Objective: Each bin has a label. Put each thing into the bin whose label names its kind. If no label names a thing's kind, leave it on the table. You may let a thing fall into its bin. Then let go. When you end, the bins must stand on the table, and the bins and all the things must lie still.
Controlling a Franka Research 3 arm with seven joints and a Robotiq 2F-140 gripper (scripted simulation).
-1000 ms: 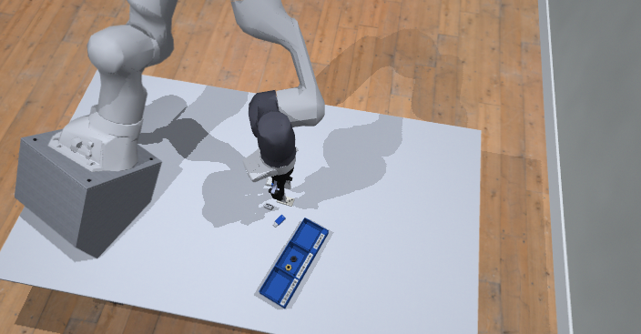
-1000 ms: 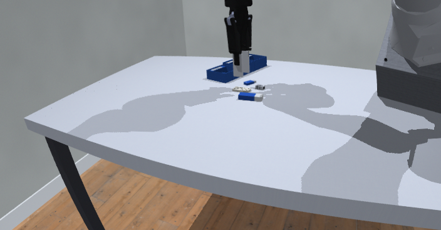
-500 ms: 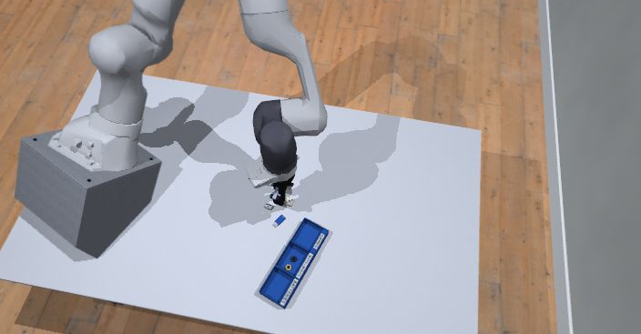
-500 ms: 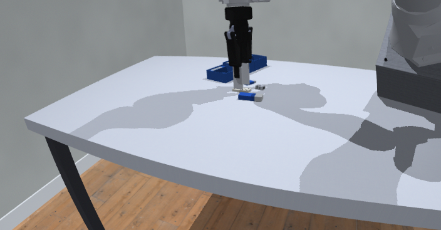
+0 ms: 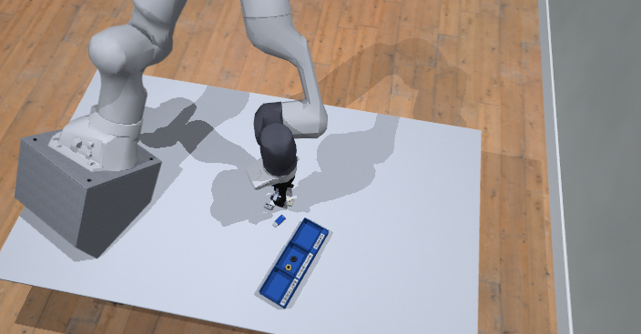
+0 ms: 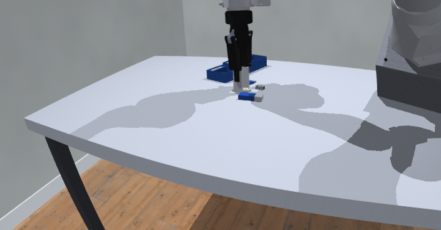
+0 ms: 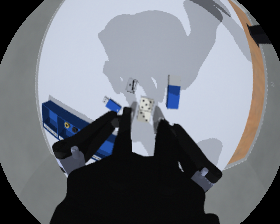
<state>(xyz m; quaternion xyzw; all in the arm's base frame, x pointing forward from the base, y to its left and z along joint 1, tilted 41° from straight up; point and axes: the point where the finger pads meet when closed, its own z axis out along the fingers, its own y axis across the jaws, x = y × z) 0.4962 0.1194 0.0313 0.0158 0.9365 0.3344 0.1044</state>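
Now: the cream domino 3 cm below my hand. The rest, counted from my hand: white eraser (6 cm behind, 4 cm to the left, 3 cm below); grey block (5 cm behind, 4 cm to the right, 3 cm below); blue block (7 cm to the right, 3 cm below, 1 cm ahead).
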